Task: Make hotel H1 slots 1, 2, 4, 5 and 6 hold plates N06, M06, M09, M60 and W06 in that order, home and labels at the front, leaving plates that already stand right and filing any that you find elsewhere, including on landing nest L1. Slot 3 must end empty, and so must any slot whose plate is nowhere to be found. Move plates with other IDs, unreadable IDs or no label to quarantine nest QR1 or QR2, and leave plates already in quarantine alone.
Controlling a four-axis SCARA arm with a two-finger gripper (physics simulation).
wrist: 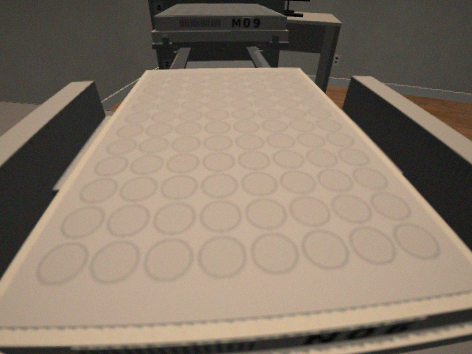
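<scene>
A pale plate with rows of round wells fills the middle of the wrist view, level. Its front label, at the bottom edge, is cut off and blurred but looks like N06. My gripper is shut on this plate, with one finger along each side. Beyond it stands the hotel, with marks 4 and 2 visible. Plate M09 rests on a shelf between those marks, apparently slot 3, its label facing me. Below it, two bare support rails show at about mark 2. Lower slots are hidden by the held plate.
A grey stand or table with a leg is behind the hotel on the right, with a dark object on it. Grey walls and a brown wooden floor show at the right. A pale surface shows at the far left.
</scene>
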